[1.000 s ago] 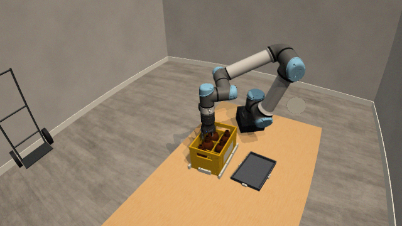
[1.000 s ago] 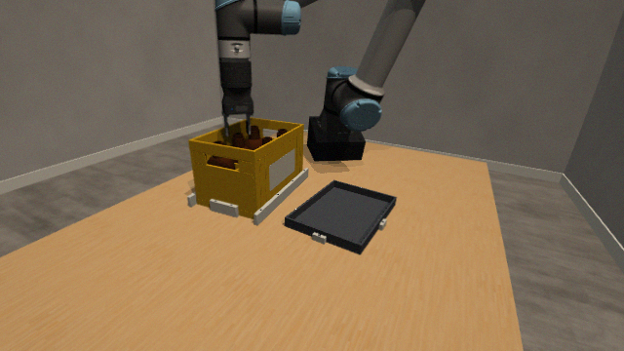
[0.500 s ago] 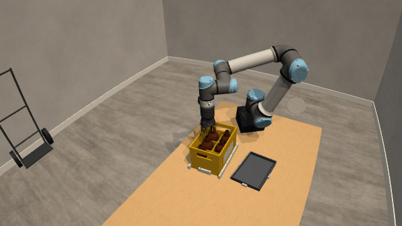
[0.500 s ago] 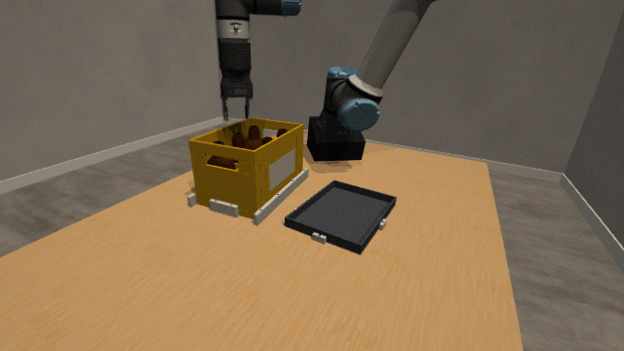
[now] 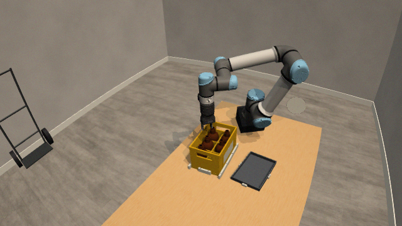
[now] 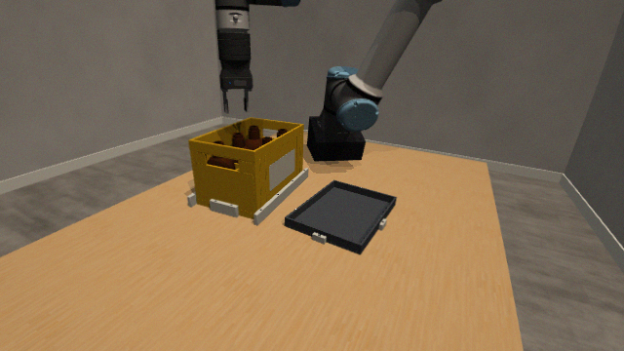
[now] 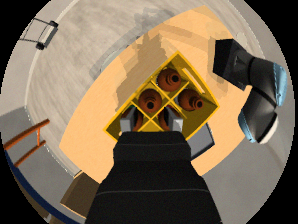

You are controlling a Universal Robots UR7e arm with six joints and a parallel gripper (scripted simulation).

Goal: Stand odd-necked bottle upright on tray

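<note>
The bottle lies 15 cm below my hand, 9 cm to the left of it and 2 cm behind it. Also, from my hand: yellow crate 16 cm below, 4 cm to the left, 1 cm behind; then dark tray 32 cm to the left, 23 cm below, 4 cm behind.
</note>
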